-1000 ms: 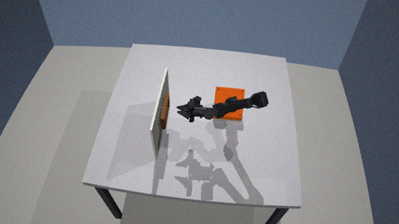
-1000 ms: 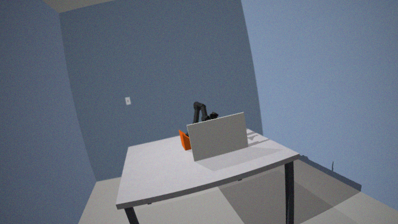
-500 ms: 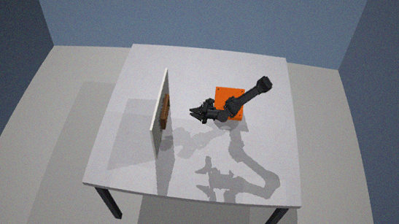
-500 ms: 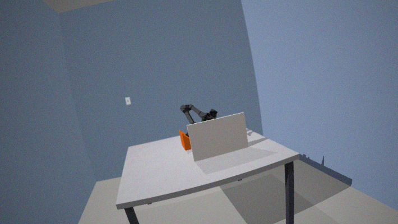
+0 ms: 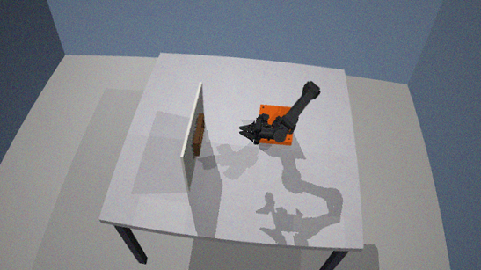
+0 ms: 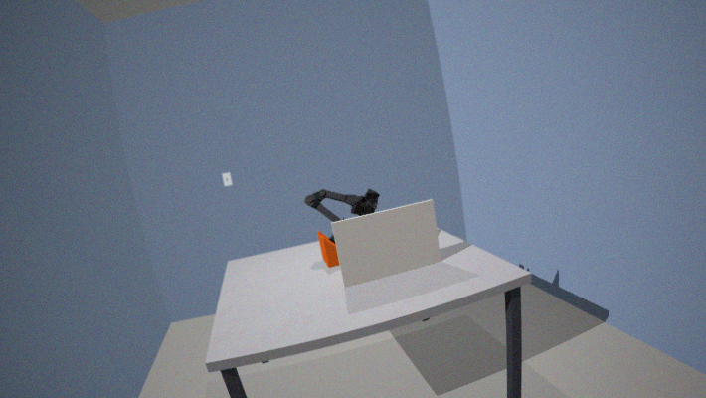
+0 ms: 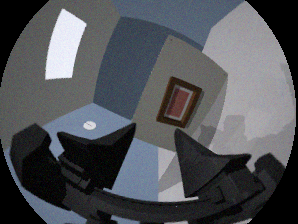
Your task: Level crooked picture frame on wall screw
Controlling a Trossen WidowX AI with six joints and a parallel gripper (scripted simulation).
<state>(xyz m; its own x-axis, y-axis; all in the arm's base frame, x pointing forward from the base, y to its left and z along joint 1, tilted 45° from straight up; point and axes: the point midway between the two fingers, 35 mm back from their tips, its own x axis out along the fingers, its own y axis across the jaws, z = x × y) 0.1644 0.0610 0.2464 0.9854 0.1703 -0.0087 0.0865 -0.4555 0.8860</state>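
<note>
Now: gripper tip 210 mm short of the brown wooden picture frame and 90 mm above it. The rest, counted from my gripper tip: white wall panel 220 mm ahead, 100 mm below, 10 mm to the left.
</note>
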